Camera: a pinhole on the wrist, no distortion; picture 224 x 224 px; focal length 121.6 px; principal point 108.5 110.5 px. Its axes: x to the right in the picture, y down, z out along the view. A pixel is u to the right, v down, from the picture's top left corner.
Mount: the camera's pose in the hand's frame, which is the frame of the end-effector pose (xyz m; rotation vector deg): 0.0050 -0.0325 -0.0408 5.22 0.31 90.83
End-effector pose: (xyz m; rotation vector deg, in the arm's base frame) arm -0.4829 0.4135 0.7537 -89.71 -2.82 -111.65
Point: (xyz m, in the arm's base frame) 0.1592 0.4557 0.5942
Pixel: 200 169
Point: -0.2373 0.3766 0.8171
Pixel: 193 95
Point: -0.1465 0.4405 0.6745
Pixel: 198 165
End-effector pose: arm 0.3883 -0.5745 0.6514 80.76 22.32 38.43
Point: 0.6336 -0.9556 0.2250
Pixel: outside the picture
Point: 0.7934 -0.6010 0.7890
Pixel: 144 10
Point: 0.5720 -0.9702 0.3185
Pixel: 18 167
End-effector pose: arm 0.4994 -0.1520 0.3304 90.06 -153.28 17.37
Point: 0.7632 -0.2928 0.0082
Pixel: 52 134
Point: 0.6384 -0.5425 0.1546
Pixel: 21 27
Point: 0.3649 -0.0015 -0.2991
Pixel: 181 146
